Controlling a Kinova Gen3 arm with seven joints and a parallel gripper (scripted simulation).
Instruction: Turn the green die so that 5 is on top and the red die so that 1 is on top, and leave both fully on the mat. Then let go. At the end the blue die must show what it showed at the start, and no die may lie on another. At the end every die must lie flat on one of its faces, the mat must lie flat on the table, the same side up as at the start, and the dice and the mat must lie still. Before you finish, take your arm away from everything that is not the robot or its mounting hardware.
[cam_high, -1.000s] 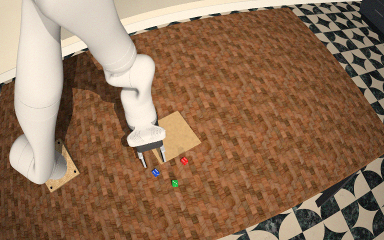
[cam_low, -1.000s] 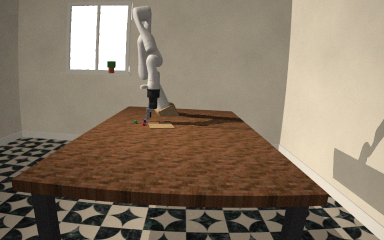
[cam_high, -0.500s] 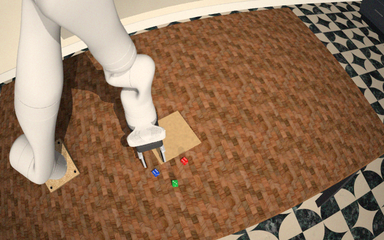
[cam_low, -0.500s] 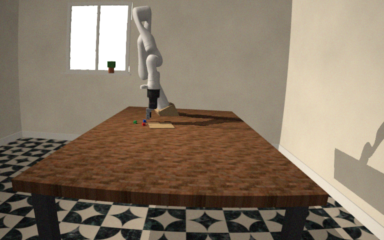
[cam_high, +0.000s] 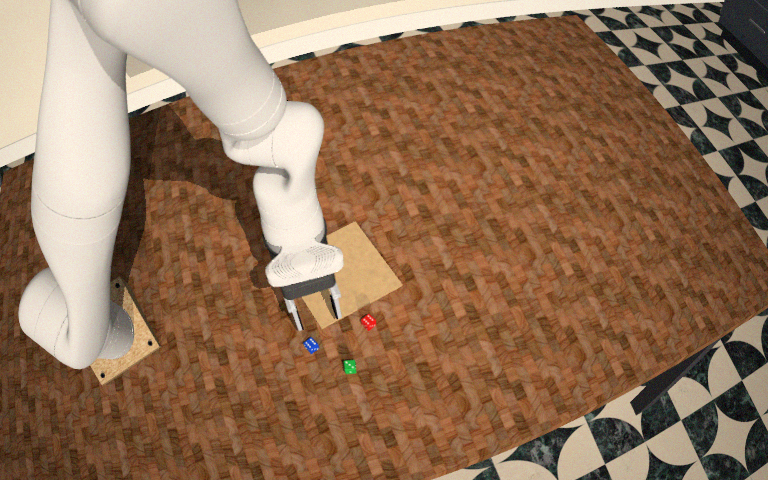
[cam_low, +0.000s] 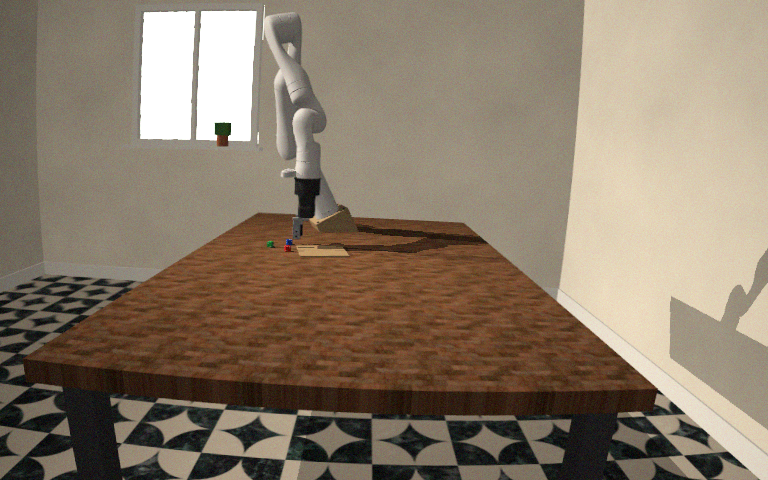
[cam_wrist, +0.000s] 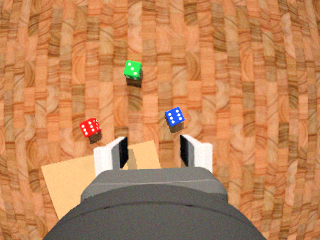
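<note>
Right now my hand is 30 mm past the blue die, 20 mm to the left of it and 40 mm above it. From my hand the other things lie so: tan mat 70 mm ahead, 70 mm to the left, 40 mm below; then green die 10 mm ahead, 80 mm to the right, 40 mm below; then red die 60 mm ahead, 30 mm to the right, 40 mm below.
</note>
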